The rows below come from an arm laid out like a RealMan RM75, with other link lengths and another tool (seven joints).
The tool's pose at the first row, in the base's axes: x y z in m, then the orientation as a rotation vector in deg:
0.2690 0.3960 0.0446 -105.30 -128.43 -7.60
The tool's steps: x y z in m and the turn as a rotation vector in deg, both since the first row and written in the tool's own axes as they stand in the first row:
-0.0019 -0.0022 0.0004 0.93 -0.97 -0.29
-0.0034 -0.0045 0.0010 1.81 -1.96 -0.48
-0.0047 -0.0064 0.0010 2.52 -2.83 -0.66
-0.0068 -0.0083 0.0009 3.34 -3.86 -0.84
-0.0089 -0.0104 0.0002 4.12 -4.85 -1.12
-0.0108 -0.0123 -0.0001 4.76 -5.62 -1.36
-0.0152 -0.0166 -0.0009 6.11 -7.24 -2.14
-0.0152 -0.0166 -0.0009 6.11 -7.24 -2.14
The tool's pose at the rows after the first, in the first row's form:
0.2671 0.3938 0.0439 -104.96 -129.03 -5.72
0.2651 0.3921 0.0432 -104.75 -129.55 -3.86
0.2635 0.3904 0.0430 -104.57 -130.03 -2.29
0.2620 0.3880 0.0428 -104.40 -130.56 -0.45
0.2604 0.3854 0.0431 -104.11 -131.16 1.29
0.2590 0.3832 0.0431 -103.82 -131.63 2.69
0.2557 0.3779 0.0432 -102.89 -132.84 5.59
0.2557 0.3779 0.0432 -102.89 -132.84 5.59

